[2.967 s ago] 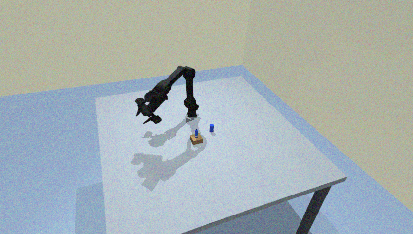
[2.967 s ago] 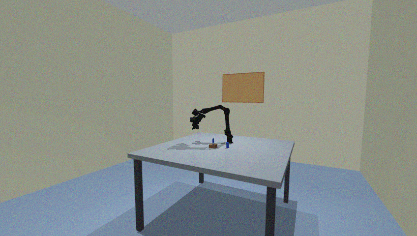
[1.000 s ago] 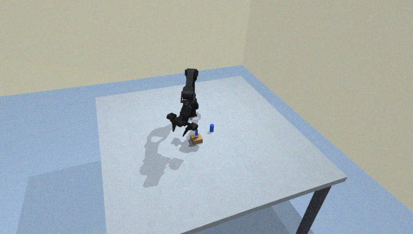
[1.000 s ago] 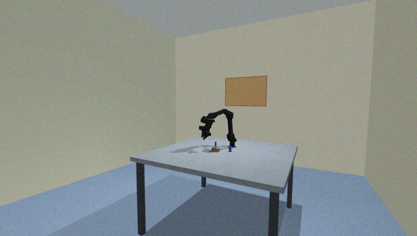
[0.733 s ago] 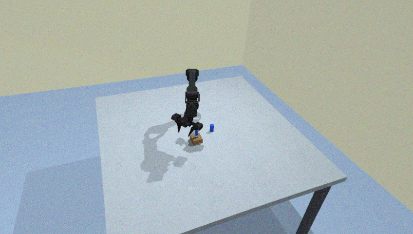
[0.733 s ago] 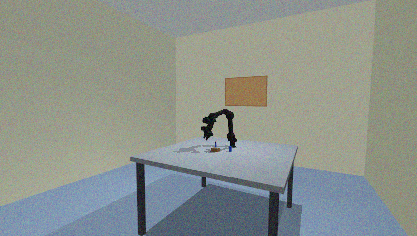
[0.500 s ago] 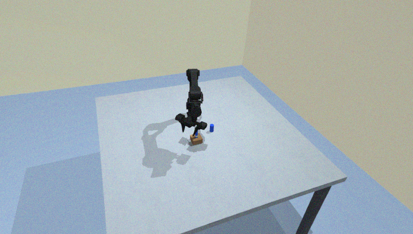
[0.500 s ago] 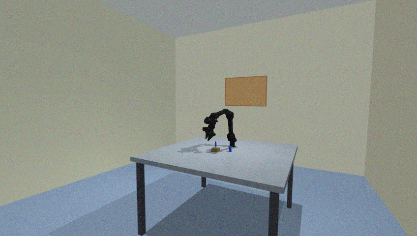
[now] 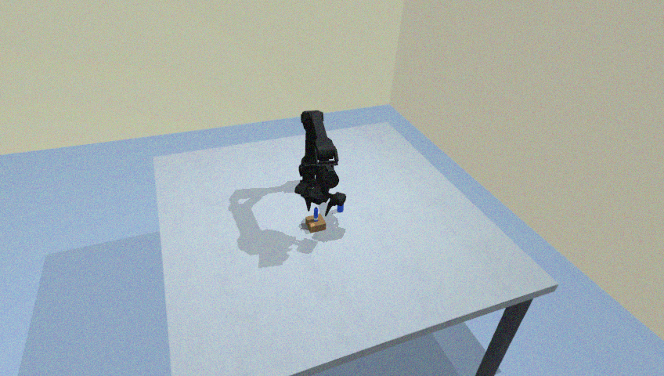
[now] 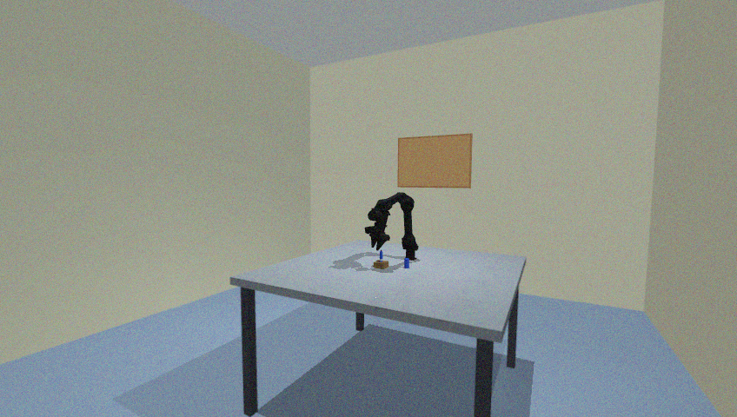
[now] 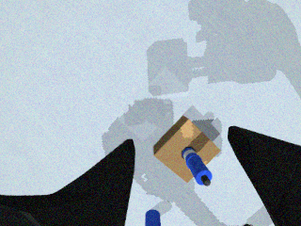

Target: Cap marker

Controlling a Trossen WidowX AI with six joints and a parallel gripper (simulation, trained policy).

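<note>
My gripper tip is now 15 cm to the right of the blue cap, 11 cm past it and 9 cm above it. From my gripper tip the other things lie so: tan holder block (10 cm below, 5 cm behind, 1 cm to the left); blue marker (5 cm behind, 4 cm below, 1 cm to the left).
</note>
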